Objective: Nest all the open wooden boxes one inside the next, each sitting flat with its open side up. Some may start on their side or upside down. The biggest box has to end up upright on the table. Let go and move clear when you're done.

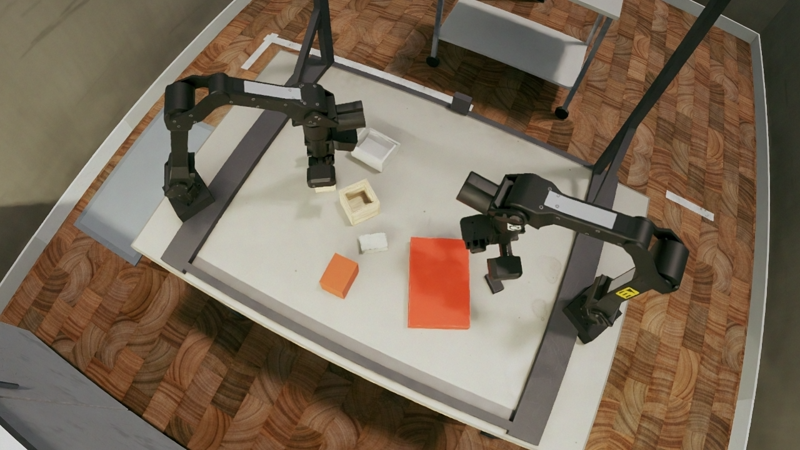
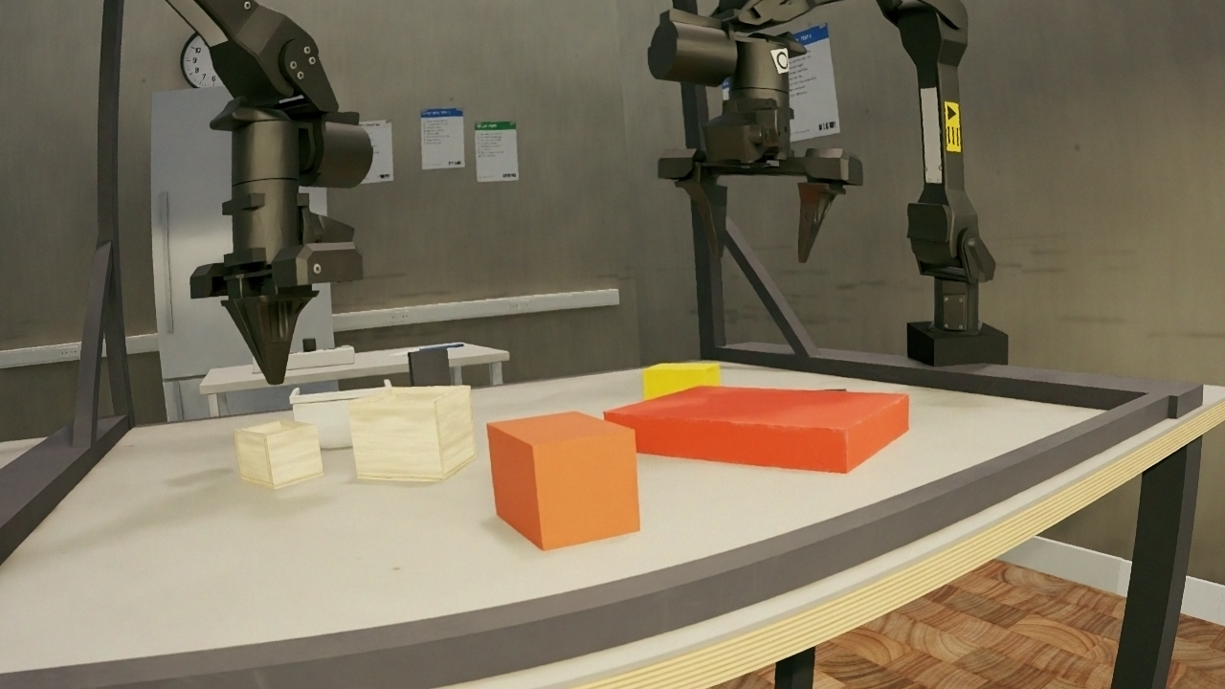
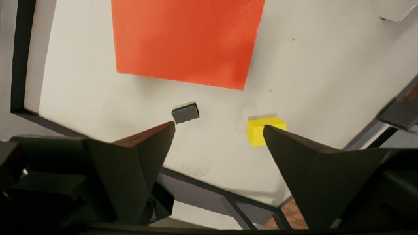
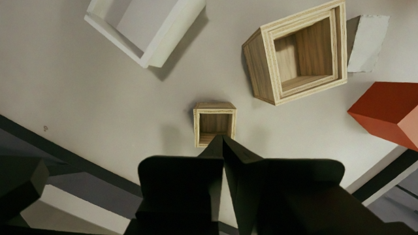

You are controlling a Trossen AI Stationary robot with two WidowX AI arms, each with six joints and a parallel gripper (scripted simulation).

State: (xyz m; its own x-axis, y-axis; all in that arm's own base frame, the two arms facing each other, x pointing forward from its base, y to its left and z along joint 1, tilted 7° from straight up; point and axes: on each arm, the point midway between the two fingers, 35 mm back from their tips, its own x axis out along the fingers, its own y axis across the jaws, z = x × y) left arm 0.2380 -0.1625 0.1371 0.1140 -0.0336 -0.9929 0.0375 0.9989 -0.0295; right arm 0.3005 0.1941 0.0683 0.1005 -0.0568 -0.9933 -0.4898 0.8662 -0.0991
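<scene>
Right now my right hand is 10 mm to the left of the small wooden box and 100 mm above it. Round my right hand: white tray (130 mm behind, 90 mm to the left, 80 mm below); medium wooden box (40 mm ahead, 100 mm to the left, 90 mm below); largest wooden box (40 mm ahead, 100 mm to the left, 90 mm below).
</scene>
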